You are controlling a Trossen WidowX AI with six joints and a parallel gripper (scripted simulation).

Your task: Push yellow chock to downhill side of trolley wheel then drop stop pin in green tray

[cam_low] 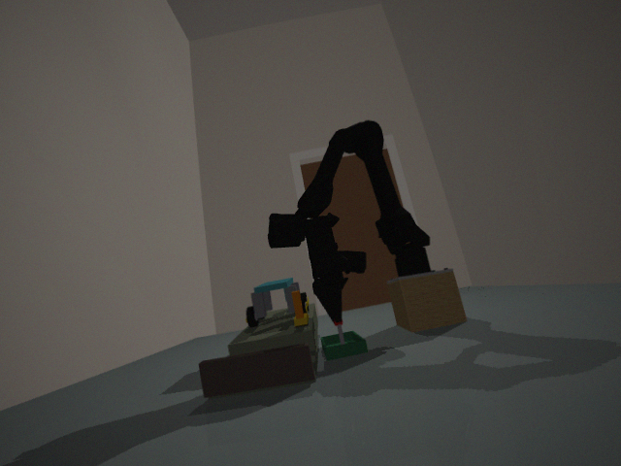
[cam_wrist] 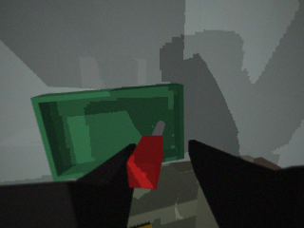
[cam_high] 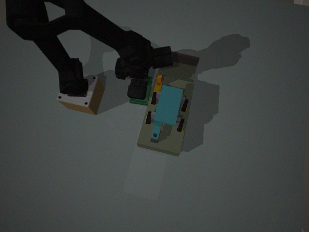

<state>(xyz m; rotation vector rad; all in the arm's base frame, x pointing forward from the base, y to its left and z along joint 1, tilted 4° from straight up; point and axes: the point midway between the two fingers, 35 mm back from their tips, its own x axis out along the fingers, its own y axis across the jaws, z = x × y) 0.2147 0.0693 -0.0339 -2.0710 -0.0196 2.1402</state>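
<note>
Now: the green tray 6 cm below my gripper tip, 3 cm to the right of it and 1 cm behind it. Round my gripper tip: olive ramp 13 cm to the right, 10 cm ahead, 1 cm below; then red-headed stop pin 1 cm below; then yellow chock 6 cm ahead, 5 cm to the right, 3 cm above.
</note>
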